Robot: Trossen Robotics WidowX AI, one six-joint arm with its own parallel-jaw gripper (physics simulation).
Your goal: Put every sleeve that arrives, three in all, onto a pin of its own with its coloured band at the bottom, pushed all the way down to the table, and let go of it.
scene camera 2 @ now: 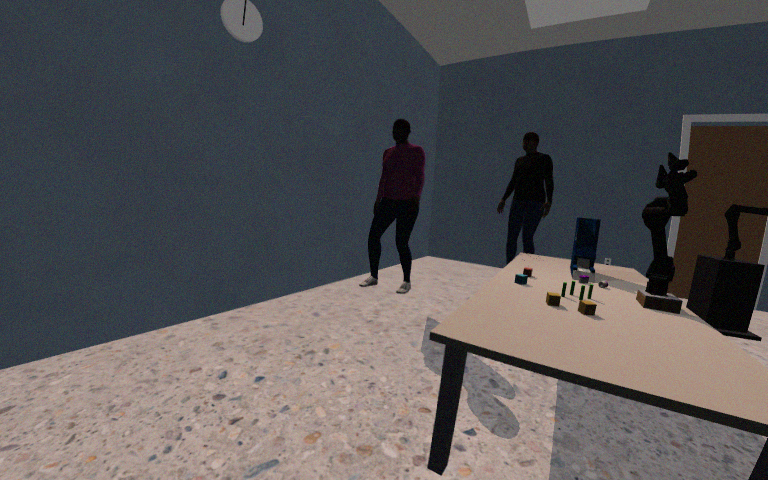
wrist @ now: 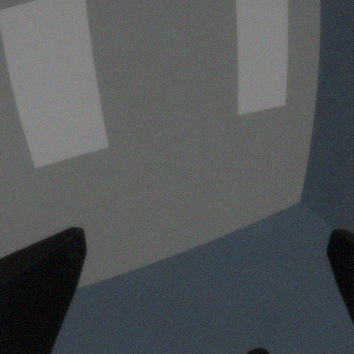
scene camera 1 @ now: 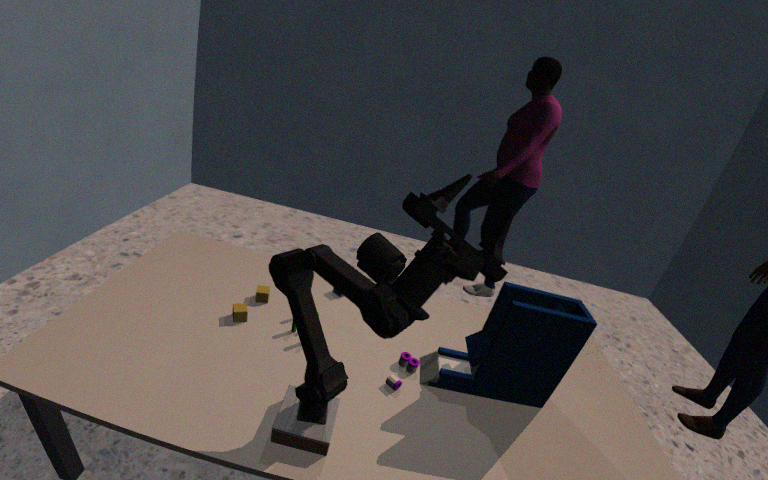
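A blue chute box [scene camera 2: 587,230] is part of the scene, and so is the gripper [scene camera 1: 492,194], [scene camera 2: 665,159], [wrist: 211,243], which is open and holds nothing.
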